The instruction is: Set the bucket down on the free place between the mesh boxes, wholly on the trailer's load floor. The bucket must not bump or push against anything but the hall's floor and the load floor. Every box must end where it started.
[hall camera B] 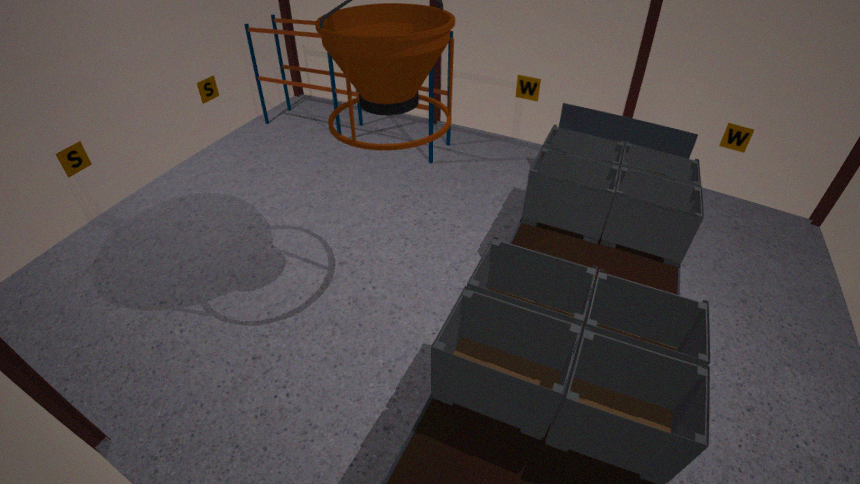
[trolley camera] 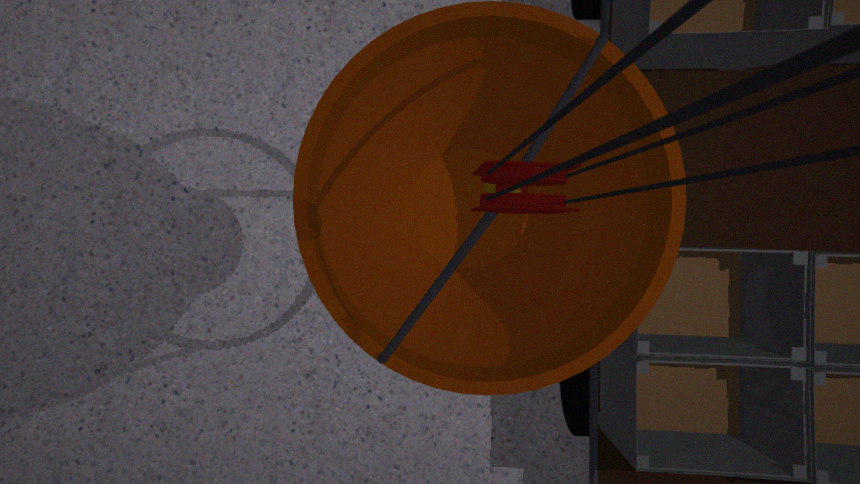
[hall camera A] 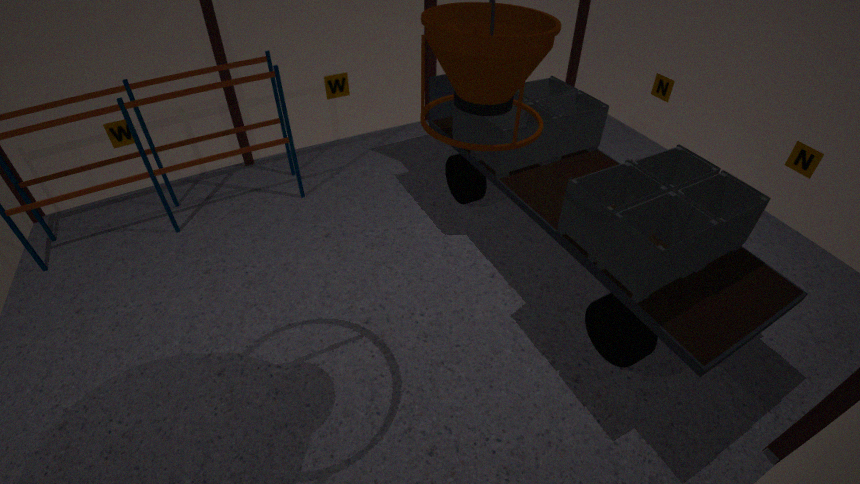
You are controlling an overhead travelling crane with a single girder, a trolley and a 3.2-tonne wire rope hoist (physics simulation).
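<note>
The orange bucket [hall camera A: 487,60] [hall camera B: 385,60] [trolley camera: 385,180] hangs upright by its bail, high above the hall floor at the trailer's long side. My gripper, the hook under the red block [trolley camera: 508,188], carries the bail; the hook itself is mostly hidden. In the trolley view the bucket's right rim overlaps the trailer's side edge. The brown load floor [hall camera A: 553,180] [hall camera B: 595,255] [trolley camera: 770,210] shows between two groups of grey mesh boxes. The near group [hall camera A: 607,252] [hall camera B: 499,385] stands toward the open end, the far group [hall camera A: 577,132] [hall camera B: 649,222] toward the headboard.
The headboard [hall camera B: 628,127] rises behind the far boxes. A rack [hall camera A: 148,165] [hall camera B: 430,132] with blue posts and orange beams stands by the west wall. Trailer wheels [hall camera A: 622,334] [trolley camera: 576,403] stick out at the side. The bucket's shadow [hall camera A: 240,409] [hall camera B: 192,252] [trolley camera: 120,240] lies on the hall floor.
</note>
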